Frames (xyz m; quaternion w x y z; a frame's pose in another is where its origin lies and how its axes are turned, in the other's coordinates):
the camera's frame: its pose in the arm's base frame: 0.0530 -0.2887 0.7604 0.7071 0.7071 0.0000 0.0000
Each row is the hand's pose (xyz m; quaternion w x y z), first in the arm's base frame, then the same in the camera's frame.
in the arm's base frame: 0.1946 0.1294 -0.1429 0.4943 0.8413 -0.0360 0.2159
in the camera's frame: 0.1416 -0.9033 -0.4181 0.9444 0.2454 0.1272 0.1781
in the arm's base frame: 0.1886 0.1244 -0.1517 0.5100 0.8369 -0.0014 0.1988
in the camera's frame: 0.1356 -0.9121 -0.4131 0.9524 0.2312 0.1396 0.1416
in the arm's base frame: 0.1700 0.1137 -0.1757 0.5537 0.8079 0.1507 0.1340
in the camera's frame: 0.1170 -0.9361 -0.4024 0.9628 0.1798 0.2013 -0.0118
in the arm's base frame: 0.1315 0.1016 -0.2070 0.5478 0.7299 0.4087 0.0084
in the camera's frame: 0.0785 -0.9674 -0.3903 0.9035 0.1288 0.2949 -0.2831
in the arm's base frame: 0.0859 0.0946 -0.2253 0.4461 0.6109 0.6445 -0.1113
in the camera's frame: 0.0329 -0.9857 -0.3833 0.7474 0.1165 0.3770 -0.5344
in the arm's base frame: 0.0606 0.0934 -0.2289 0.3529 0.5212 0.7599 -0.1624
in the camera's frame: 0.0076 -0.9893 -0.3821 0.6181 0.1190 0.4225 -0.6522
